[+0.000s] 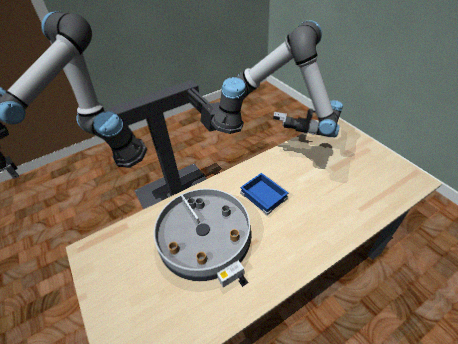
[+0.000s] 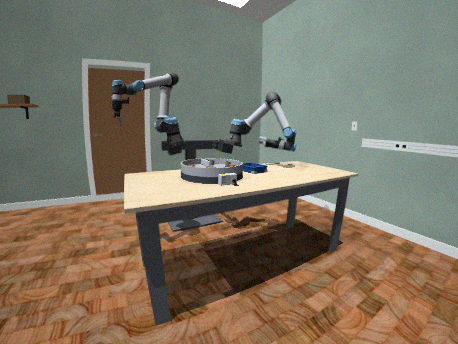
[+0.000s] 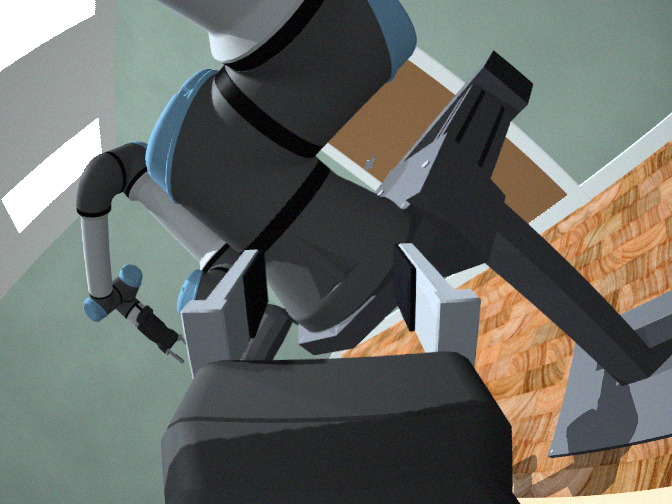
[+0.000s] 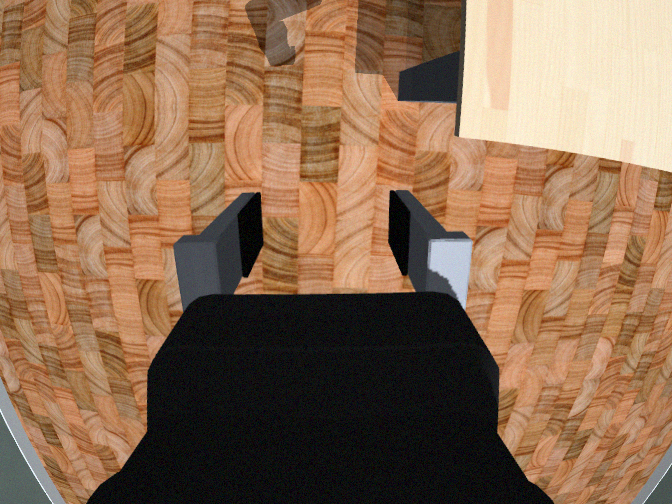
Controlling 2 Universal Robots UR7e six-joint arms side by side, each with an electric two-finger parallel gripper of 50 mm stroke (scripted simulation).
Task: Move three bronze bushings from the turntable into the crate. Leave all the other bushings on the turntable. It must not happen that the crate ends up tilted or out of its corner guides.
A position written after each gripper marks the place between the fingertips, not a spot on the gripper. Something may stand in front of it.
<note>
In view: the left gripper [image 3: 329,273], the right gripper [image 4: 325,217], a blue crate [image 1: 263,192] and a turntable [image 1: 212,235].
The right gripper shows as well in image 3 [image 3: 188,355]. Image 3 misses the blue crate: it is out of frame. Image 4 does not show the blue crate: it is out of frame.
</note>
